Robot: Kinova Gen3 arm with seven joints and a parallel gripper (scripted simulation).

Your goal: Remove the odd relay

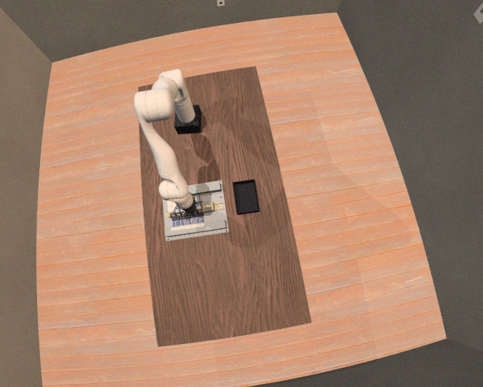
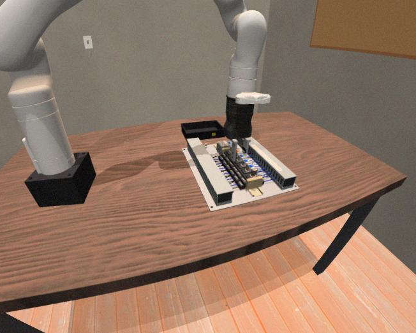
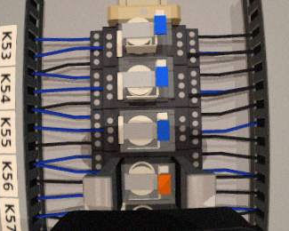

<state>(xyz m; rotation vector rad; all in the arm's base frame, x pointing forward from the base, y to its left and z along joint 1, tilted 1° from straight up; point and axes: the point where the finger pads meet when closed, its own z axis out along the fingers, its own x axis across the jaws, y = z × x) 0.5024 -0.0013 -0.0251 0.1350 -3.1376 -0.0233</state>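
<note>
Now: hand 1 cm above the grey relay. Also, from my hand: relay panel: 2 cm to the left, 3 cm below; then black parts tray: 5 cm behind, 29 cm to the left, 4 cm below.
</note>
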